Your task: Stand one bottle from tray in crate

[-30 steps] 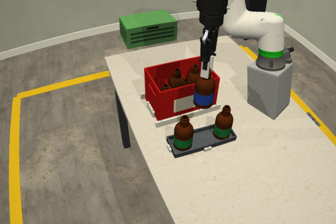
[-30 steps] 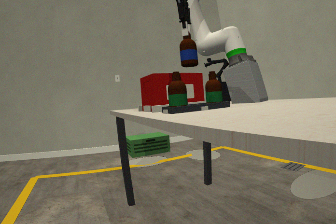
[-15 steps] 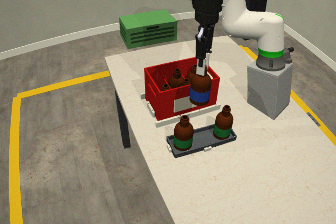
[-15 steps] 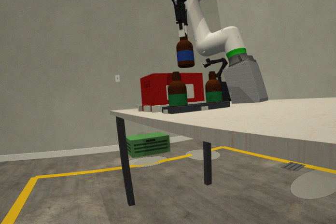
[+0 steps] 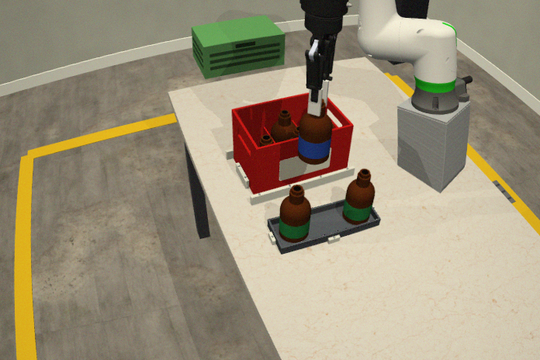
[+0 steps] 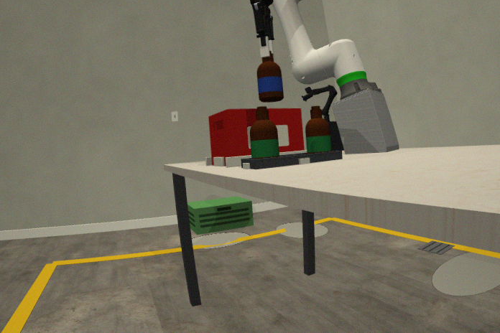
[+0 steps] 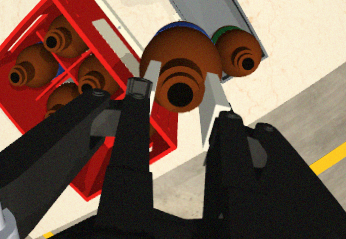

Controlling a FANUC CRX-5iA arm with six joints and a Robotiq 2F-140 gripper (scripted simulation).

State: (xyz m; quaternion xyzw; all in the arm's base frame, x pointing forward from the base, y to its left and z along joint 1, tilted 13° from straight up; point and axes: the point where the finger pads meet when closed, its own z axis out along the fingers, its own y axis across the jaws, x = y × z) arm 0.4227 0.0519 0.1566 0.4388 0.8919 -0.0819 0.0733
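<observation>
Right now the glass bottle is 9 cm below my hand. Also, from my hand: grey tray 34 cm below, 7 cm to the left, 1 cm behind; red crate 27 cm below, 17 cm to the right, 4 cm behind.
</observation>
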